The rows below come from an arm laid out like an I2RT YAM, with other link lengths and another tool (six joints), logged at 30 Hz.
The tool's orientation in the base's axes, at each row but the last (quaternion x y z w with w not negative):
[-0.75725 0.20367 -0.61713 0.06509]
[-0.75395 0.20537 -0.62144 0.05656]
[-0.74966 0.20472 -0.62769 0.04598]
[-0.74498 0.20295 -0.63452 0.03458]
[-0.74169 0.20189 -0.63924 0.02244]
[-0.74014 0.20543 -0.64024 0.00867]
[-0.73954 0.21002 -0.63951 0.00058]
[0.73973 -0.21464 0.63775 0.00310]
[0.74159 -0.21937 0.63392 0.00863]
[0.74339 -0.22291 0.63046 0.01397]
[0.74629 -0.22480 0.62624 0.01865]
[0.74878 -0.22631 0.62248 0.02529]
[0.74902 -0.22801 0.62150 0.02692]
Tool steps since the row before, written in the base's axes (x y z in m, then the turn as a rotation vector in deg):
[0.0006 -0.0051 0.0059 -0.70 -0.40 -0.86]
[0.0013 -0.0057 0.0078 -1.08 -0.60 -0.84]
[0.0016 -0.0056 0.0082 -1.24 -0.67 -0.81]
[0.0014 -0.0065 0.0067 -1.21 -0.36 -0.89]
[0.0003 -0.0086 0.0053 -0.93 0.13 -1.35]
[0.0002 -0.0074 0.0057 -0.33 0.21 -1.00]
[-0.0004 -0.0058 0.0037 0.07 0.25 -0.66]
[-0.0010 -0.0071 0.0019 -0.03 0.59 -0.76]
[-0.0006 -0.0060 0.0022 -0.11 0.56 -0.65]
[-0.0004 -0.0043 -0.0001 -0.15 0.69 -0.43]
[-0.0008 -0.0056 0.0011 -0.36 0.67 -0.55]
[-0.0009 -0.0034 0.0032 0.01 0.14 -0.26]
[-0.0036 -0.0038 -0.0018 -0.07 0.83 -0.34]
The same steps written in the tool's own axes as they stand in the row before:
[0.0074 0.0024 0.0000 -0.73 0.82 -0.41]
[0.0095 0.0022 0.0005 -0.69 1.09 -0.75]
[0.0098 0.0020 0.0009 -0.66 1.18 -0.90]
[0.0086 0.0035 0.0014 -0.84 0.92 -0.92]
[0.0078 0.0063 0.0013 -1.40 0.53 -0.67]
[0.0077 0.0051 0.0010 -1.04 0.18 -0.19]
[0.0053 0.0044 0.0005 -0.70 -0.07 0.12]
[0.0039 0.0063 0.0007 -0.91 -0.32 -0.05]
[0.0039 0.0050 0.0008 -0.80 -0.30 -0.14]
[0.0012 0.0040 0.0009 -0.64 -0.46 -0.26]
[0.0027 0.0050 0.0008 -0.77 -0.33 -0.42]
[0.0040 0.0026 -0.0005 -0.29 -0.07 0.02]
[-0.0010 0.0052 -0.0017 -0.59 -0.63 -0.26]

